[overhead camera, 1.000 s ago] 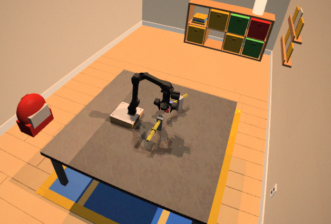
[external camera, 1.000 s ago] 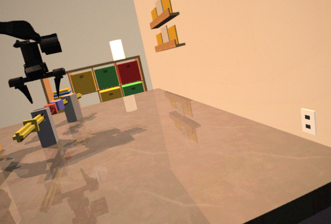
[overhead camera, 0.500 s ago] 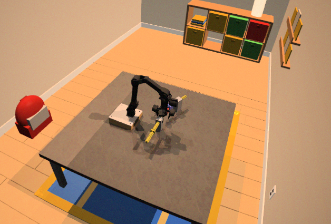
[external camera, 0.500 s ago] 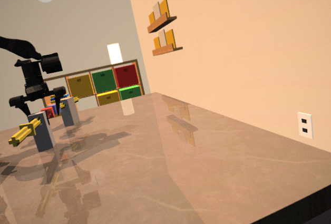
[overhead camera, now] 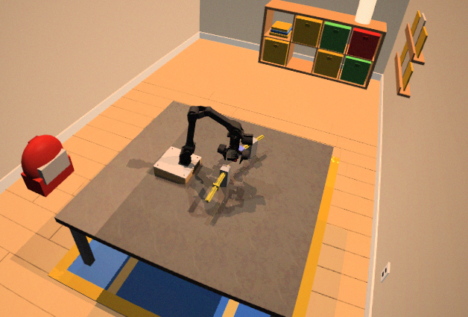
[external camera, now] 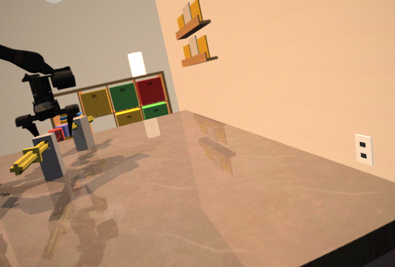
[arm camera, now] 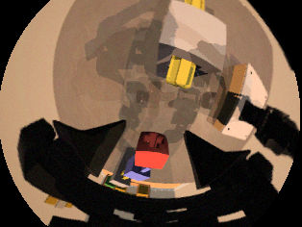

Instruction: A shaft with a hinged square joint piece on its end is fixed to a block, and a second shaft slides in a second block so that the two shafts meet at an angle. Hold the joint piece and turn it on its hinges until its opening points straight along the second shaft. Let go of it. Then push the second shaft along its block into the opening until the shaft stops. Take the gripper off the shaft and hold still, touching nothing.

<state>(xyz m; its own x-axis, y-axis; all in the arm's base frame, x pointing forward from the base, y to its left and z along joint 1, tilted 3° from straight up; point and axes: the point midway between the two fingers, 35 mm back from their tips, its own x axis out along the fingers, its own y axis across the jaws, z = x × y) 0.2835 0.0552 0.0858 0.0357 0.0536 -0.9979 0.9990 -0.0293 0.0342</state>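
My gripper tip is 40 mm to the right of the red square joint piece and 10 mm below it.
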